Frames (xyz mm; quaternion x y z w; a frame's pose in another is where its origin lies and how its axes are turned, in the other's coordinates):
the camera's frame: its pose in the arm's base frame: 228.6 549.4 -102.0 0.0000 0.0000 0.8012 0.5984
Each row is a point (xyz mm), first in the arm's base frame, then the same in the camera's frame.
Working: the arm's base frame: its pose in the camera's frame: -461.9 375.1 102.0 0.0000 0.0000 -0.8012 0.5984

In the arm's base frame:
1: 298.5 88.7 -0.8
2: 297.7 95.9 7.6
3: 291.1 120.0 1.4
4: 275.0 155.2 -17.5
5: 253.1 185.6 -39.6
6: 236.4 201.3 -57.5
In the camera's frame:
1: -461.6 63.7 101.2
2: -454.5 62.5 109.6
3: -429.5 62.0 103.4
4: -391.2 67.4 84.5
5: -355.8 79.8 62.4
6: -336.0 91.3 44.5

